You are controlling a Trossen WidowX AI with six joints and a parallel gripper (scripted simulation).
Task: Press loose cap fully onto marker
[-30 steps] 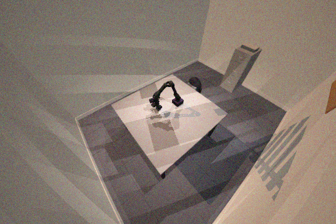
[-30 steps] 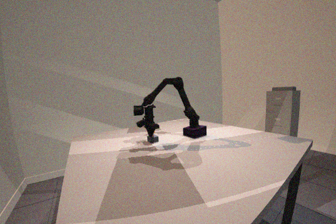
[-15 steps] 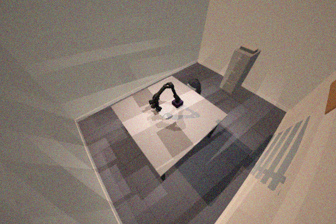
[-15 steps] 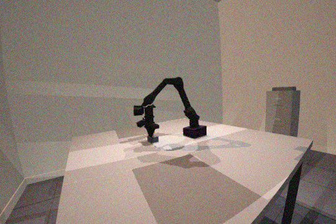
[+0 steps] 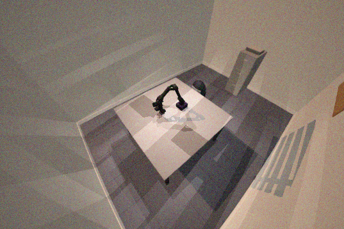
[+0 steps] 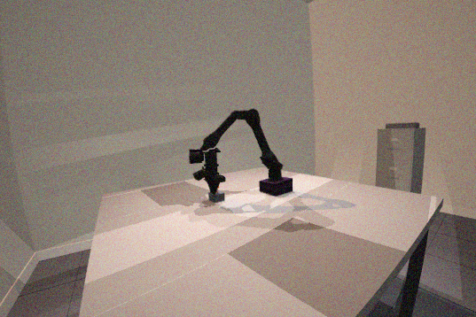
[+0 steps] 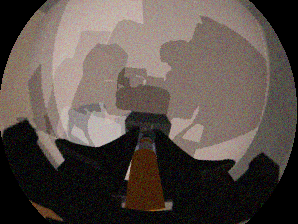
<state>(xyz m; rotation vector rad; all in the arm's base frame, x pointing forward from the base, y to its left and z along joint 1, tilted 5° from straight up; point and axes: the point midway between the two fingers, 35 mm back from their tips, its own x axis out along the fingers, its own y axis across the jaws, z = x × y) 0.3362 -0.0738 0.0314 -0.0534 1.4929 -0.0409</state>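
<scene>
Right now the dark holder block is 2 cm behind my gripper tip and 2 cm below it. Also, from my gripper tip: orange cap: 2 cm behind, 5 cm above.
</scene>
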